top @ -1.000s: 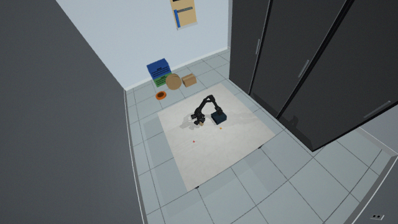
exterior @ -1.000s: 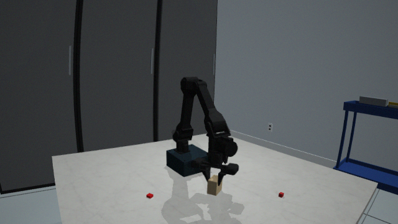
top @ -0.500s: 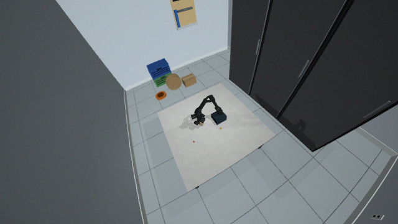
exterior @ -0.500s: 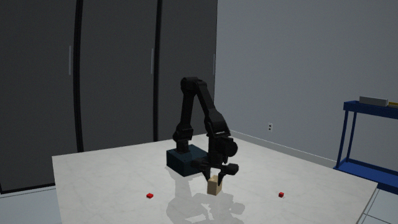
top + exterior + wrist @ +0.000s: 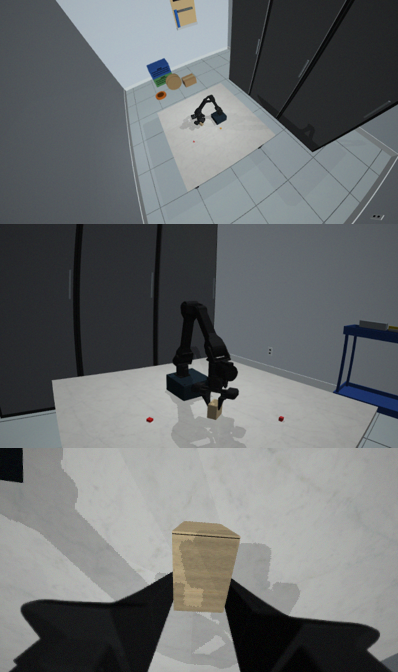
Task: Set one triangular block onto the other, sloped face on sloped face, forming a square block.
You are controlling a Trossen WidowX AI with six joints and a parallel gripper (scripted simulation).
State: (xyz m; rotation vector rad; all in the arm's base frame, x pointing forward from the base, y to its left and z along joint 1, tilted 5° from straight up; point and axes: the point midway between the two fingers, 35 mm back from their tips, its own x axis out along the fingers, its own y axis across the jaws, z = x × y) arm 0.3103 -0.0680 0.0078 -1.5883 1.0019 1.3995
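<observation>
The triangular block is 1 cm above my gripper tip. From my gripper tip the other things lie so: small orange piece (23 cm to the left, 19 cm behind, 3 cm below).
</observation>
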